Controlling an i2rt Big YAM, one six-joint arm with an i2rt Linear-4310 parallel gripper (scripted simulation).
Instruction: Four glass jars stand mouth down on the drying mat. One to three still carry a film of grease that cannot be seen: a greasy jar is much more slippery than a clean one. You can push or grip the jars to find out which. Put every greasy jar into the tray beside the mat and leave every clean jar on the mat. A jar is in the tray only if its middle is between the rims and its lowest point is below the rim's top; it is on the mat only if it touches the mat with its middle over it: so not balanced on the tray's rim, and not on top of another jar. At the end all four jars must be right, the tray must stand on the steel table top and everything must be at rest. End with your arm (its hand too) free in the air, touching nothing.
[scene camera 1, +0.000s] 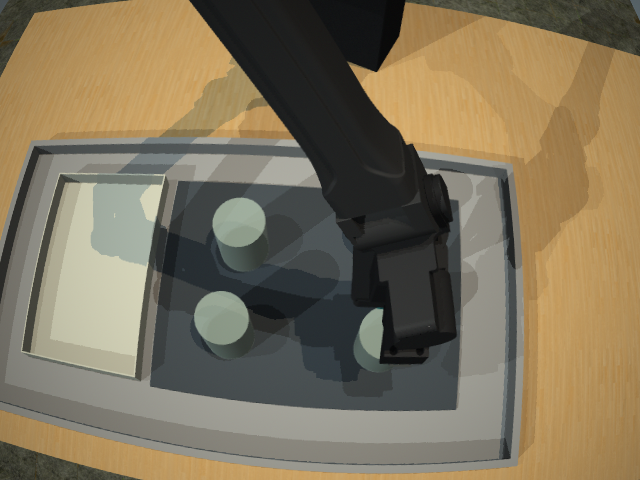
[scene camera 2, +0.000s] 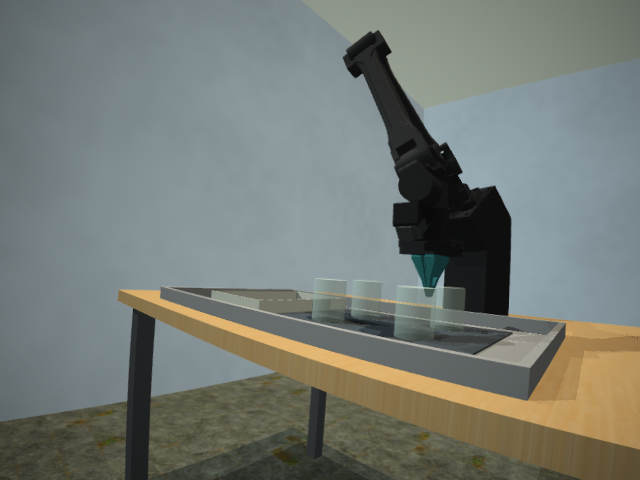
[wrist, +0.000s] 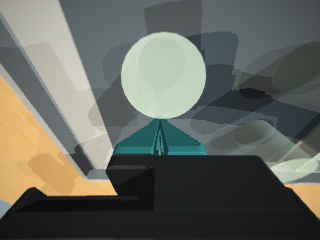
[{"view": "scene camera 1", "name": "my gripper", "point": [389, 299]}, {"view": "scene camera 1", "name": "jar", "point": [367, 346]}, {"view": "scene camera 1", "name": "cream tray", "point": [84, 309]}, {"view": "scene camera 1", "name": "jar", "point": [239, 225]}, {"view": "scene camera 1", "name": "jar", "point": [221, 318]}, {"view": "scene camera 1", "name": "dark mat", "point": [299, 301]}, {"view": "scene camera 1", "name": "steel table top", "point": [475, 431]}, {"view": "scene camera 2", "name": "my gripper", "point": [429, 296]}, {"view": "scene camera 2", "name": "jar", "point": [366, 297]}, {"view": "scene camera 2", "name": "jar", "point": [450, 304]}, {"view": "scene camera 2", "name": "dark mat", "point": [472, 340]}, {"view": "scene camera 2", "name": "steel table top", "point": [514, 348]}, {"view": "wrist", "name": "my gripper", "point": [159, 119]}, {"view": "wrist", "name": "jar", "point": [163, 75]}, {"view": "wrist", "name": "jar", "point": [285, 159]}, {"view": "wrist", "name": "dark mat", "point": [240, 52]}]
